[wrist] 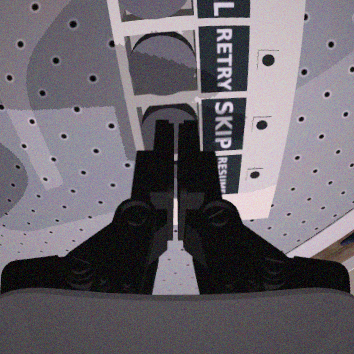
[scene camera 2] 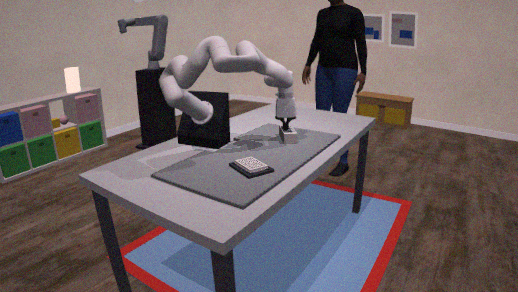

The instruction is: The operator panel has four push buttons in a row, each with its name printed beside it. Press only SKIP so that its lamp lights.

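Pixels of known places: gripper, fingertip midpoint: (wrist: 175, 146) (scene camera 2: 285, 130); arm's base, origin of the base link: (scene camera 2: 202, 113).
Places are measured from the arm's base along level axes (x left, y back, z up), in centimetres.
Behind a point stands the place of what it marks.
The operator panel (scene camera 2: 289, 138) {z -12.0, x 11.1, y -43.4 cm} (wrist: 281, 75) {z -9.6, x 20.7, y -41.9 cm} is a pale box on the grey mat. In the wrist view, the grey round SKIP button (wrist: 152, 129) {z -9.4, x 16.3, y -38.4 cm} shows beside the SKIP label (wrist: 224, 125) {z -9.6, x 17.6, y -41.1 cm}; its lamp (wrist: 261, 125) {z -9.5, x 18.4, y -42.5 cm} is dark. The RETRY button (wrist: 162, 67) {z -9.3, x 19.1, y -37.7 cm} is beyond it, and its lamp (wrist: 268, 60) {z -9.5, x 21.0, y -41.1 cm} is dark. The RESUME label (wrist: 223, 174) {z -9.6, x 15.1, y -42.6 cm} is nearer, its lamp (wrist: 255, 174) {z -9.5, x 15.8, y -44.0 cm} is dark, and its button is hidden behind the fingers. My gripper (scene camera 2: 286, 129) {z -9.4, x 15.9, y -39.6 cm} (wrist: 175, 146) {z -9.4, x 15.9, y -39.6 cm} is shut and empty, pointing down, its tips overlapping the SKIP button's right part. Contact cannot be told.
A dark tray with a white patterned block (scene camera 2: 251, 164) {z -12.5, x -25.9, y -39.9 cm} lies on the grey mat (scene camera 2: 200, 182) {z -14.9, x -44.9, y -27.2 cm}, towards the near end of the table (scene camera 2: 165, 202) {z -16.1, x -62.1, y -23.3 cm}. A black box (scene camera 2: 212, 117) {z -1.6, x -0.9, y -6.6 cm} stands by the arm base. A person (scene camera 2: 340, 45) stands behind the table.
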